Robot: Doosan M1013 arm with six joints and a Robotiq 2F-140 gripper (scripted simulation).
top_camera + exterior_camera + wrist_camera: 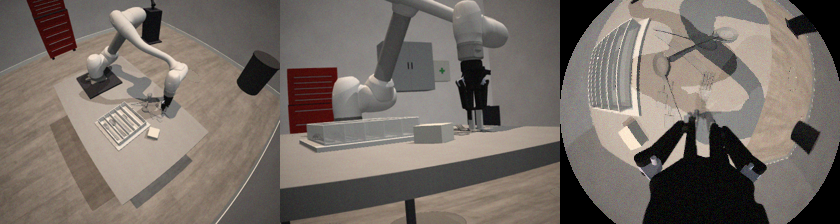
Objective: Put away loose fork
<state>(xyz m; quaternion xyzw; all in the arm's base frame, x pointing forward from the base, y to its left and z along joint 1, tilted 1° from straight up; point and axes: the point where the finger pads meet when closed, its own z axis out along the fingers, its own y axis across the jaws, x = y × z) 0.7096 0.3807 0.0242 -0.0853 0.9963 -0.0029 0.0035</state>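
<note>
My hand is 39 cm to the left of the cutlery tray, 6 cm past it and 1 cm below it. Round my hand: white box: 21 cm to the right, 15 cm ahead, 2 cm below.
</note>
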